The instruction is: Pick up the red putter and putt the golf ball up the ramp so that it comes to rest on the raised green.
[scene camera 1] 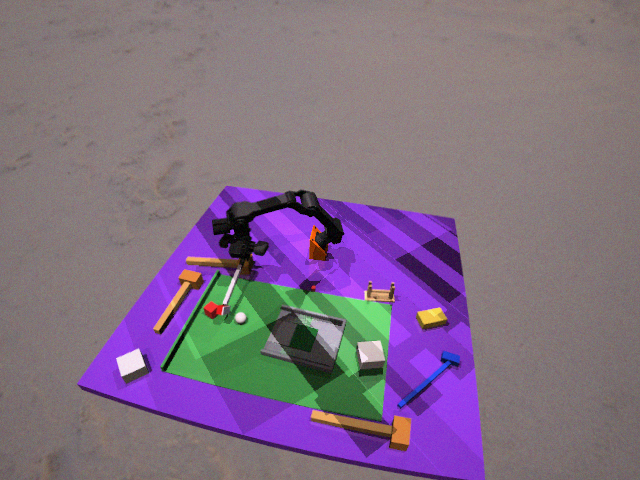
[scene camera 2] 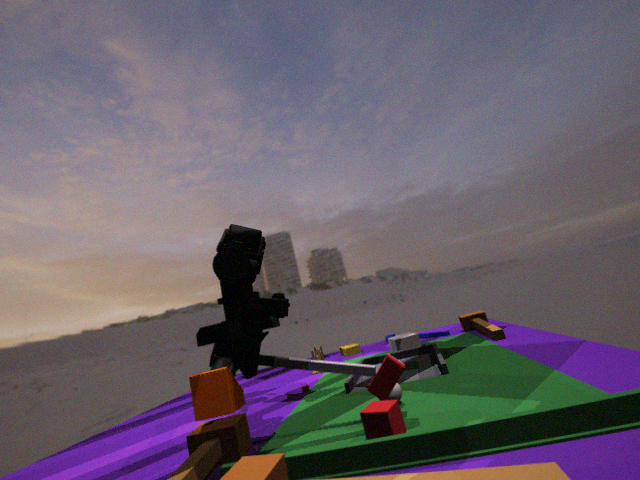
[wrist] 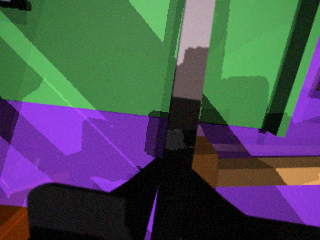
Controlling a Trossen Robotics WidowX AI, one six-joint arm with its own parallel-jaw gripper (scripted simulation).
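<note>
Gripper (scene camera 2: 251, 377) visible; the same gripper (scene camera 1: 246, 260) also appears there, and the wrist view has the gripper (wrist: 169, 165) too. A dark green rail (scene camera 2: 590, 414) is visible as well.
</note>
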